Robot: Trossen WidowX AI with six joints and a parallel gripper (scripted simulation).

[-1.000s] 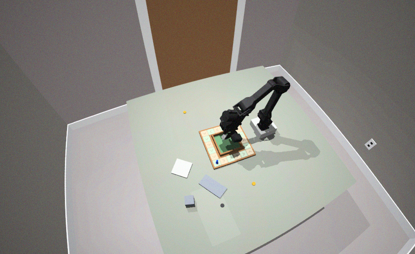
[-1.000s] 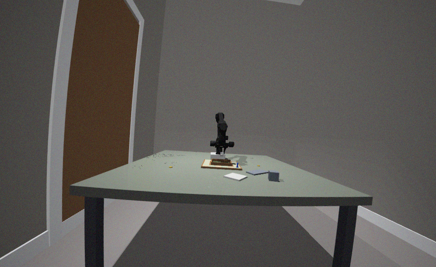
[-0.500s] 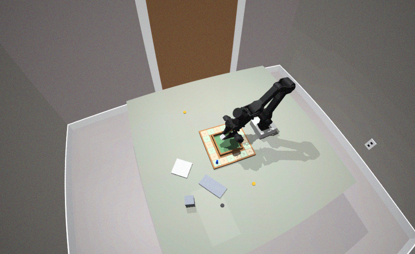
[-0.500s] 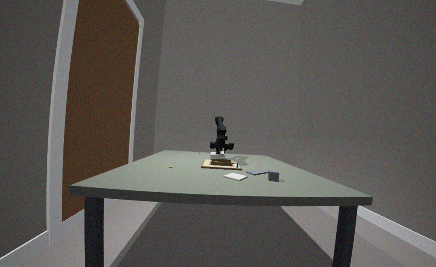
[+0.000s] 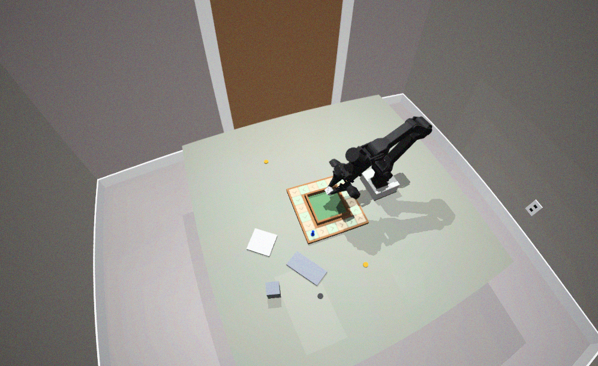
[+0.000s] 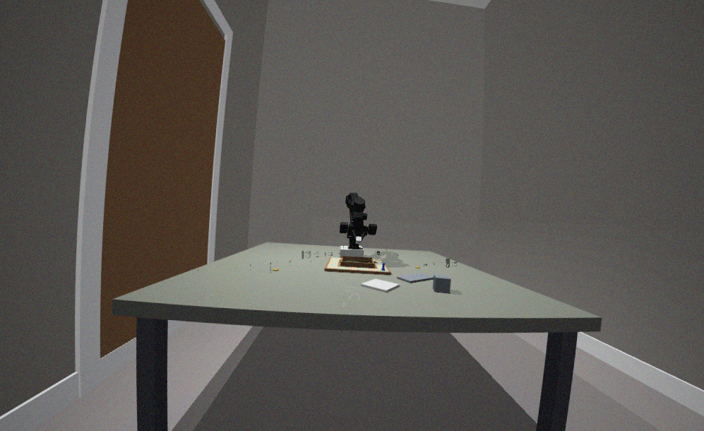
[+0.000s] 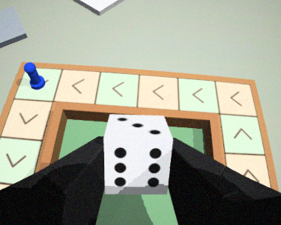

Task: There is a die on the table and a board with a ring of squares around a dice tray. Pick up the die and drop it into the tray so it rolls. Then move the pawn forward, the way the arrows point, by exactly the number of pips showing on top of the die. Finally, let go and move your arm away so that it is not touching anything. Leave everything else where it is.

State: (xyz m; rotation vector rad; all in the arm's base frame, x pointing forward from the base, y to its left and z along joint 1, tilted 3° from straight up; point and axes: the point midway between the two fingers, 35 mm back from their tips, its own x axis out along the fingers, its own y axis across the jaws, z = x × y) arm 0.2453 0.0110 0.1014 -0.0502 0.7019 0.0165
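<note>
The white die is right at my gripper tip. Also, from my gripper tip: grey-blue card: 190 mm ahead, 240 mm to the left, 120 mm below; then green dice tray: 120 mm below; then blue pawn: 110 mm ahead, 110 mm to the left, 100 mm below.
</note>
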